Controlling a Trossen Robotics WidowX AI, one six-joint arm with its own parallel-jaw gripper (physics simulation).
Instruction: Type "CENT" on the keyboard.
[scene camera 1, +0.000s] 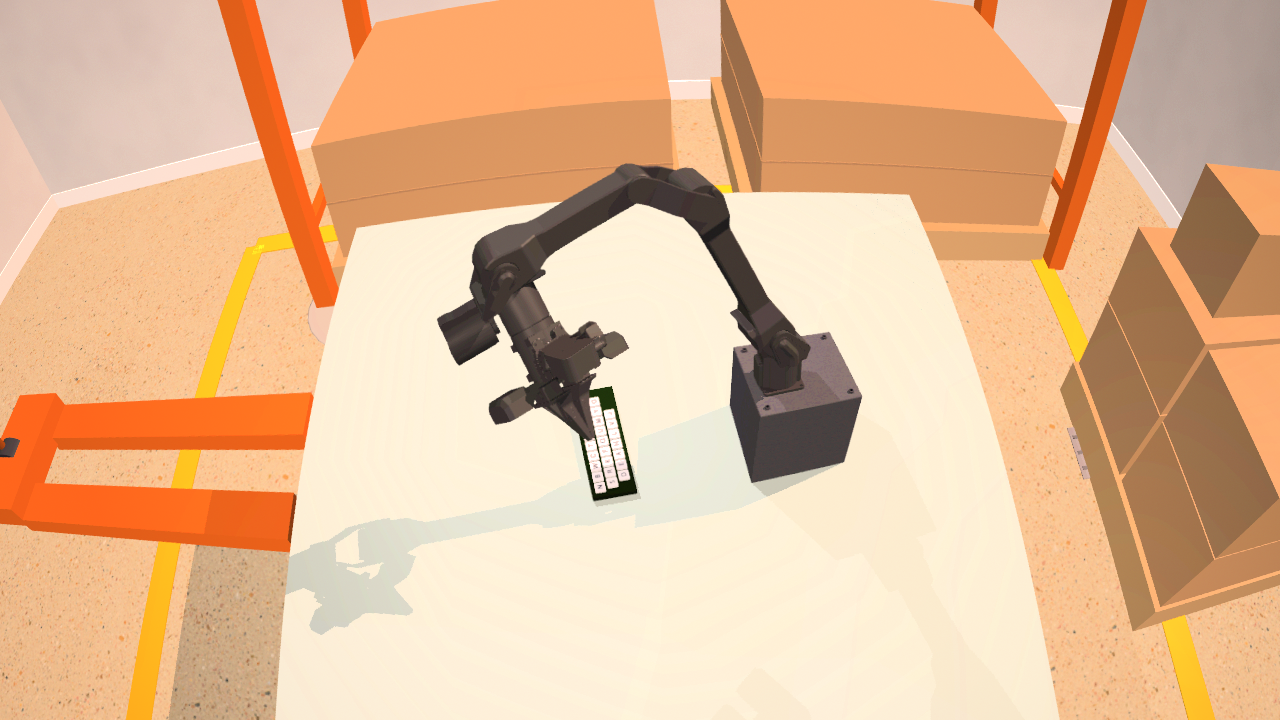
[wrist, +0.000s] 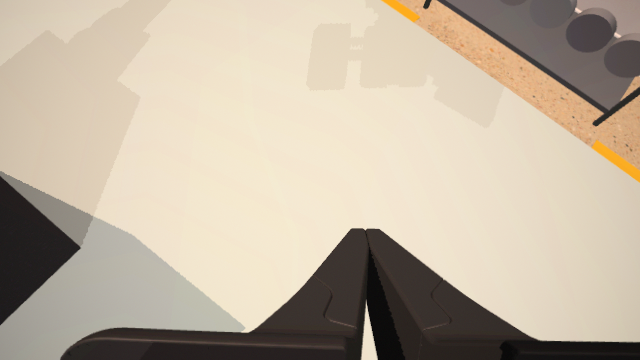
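Where they show: gripper, fingertip midpoint: (scene camera 1: 591, 439) (wrist: 364, 242); arm's base, link origin: (scene camera 1: 778, 379).
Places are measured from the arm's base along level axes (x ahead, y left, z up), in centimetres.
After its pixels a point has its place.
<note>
The small dark green keyboard (scene camera 1: 631, 490) @(x 24.1, y 4.3, z -15.6 cm) with rows of white keys lies on the pale table in the scene view, its long side running away from the camera. My gripper (scene camera 1: 589, 437) @(x 29.6, y 14.3, z 14.5 cm) (wrist: 364, 242) @(x 29.6, y 14.3, z 14.5 cm) is shut, its fingertips together with nothing between them. In the scene view the tips point down at the left-hand row of keys, near the middle of the keyboard's length. Whether they touch a key cannot be told. The fingers and gripper body hide part of the left row and the far left part of the keyboard. The keyboard does not show in the wrist view.
The arm's dark base box (scene camera 1: 792, 443) @(x -0.9, y 7.1, z -7.4 cm) (wrist: 30, 250) @(x 5.0, y 4.6, z -10.9 cm) stands on the table (scene camera 1: 716, 591) @(x 15.2, y 25.2, z -16.8 cm) (wrist: 225, 165) @(x 11.0, y 24.1, z -16.8 cm), right of the keyboard in the scene view. Large cardboard boxes (scene camera 1: 501, 134) stand behind the table. A rack with round weights (wrist: 590, 32) stands beyond the table edge.
</note>
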